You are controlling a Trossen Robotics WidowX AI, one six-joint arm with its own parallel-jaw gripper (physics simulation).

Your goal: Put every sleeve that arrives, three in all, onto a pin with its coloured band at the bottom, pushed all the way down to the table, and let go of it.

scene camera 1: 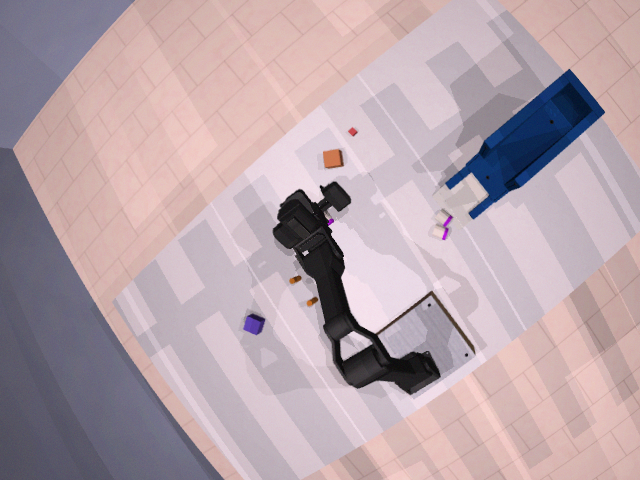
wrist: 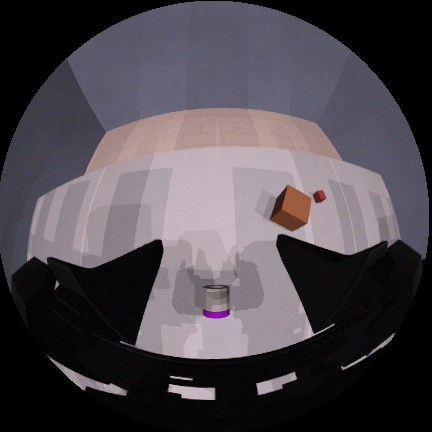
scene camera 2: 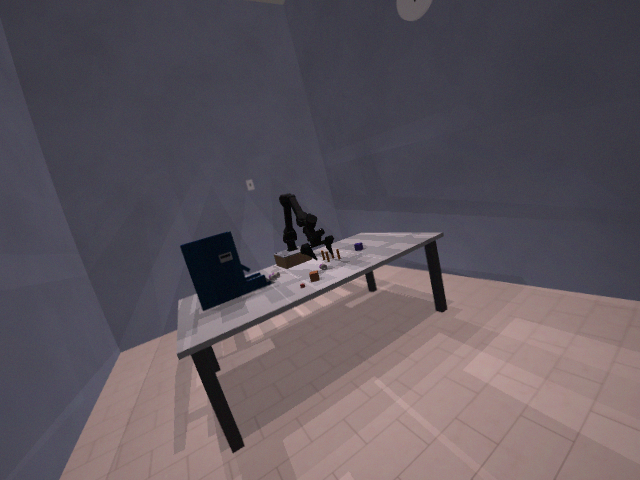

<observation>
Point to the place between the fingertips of my gripper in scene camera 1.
At 306,198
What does the orange cube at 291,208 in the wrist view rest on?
The table.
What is my gripper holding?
Nothing.
</observation>
